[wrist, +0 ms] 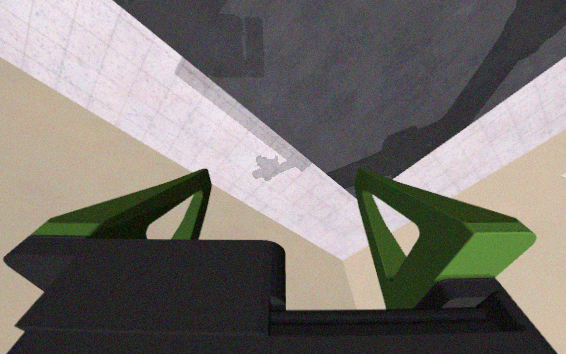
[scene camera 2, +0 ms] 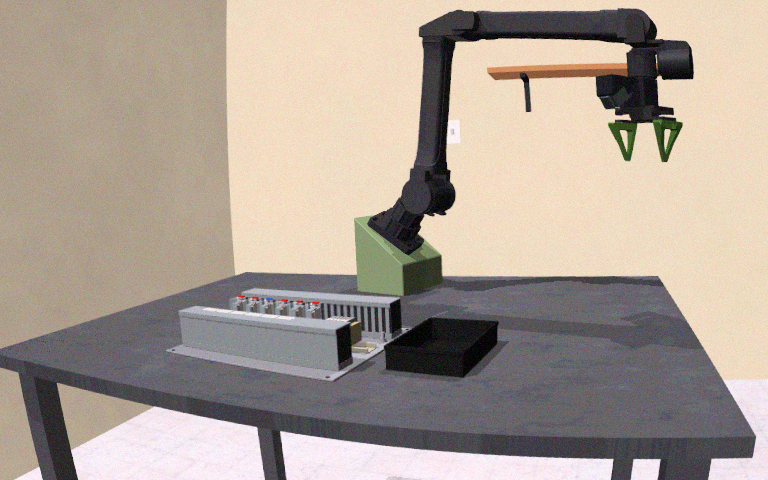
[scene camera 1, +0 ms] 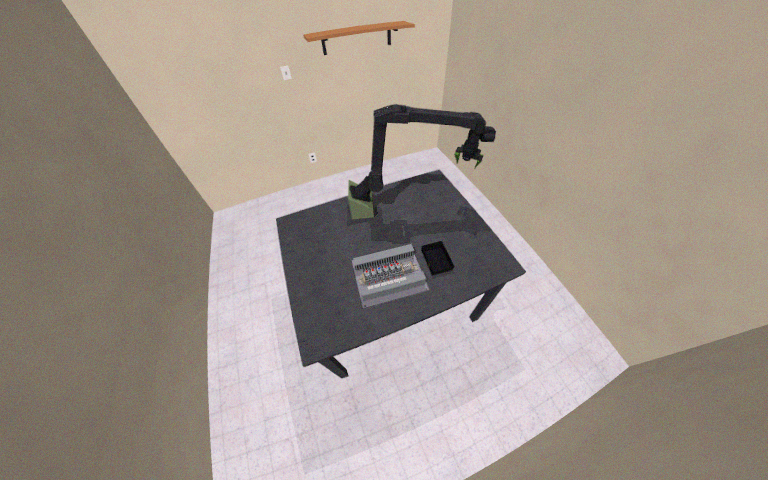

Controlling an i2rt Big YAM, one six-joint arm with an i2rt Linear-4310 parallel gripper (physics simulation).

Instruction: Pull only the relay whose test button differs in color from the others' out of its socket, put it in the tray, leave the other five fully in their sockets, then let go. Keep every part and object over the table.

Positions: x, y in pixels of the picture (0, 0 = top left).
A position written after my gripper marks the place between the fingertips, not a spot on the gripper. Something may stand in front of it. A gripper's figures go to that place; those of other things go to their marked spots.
Scene:
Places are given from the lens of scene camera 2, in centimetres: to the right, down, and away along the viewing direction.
my gripper [scene camera 2: 645, 161]: 48, -14, 99
grey metal plate [scene camera 2: 359, 358]: -4, 17, 83

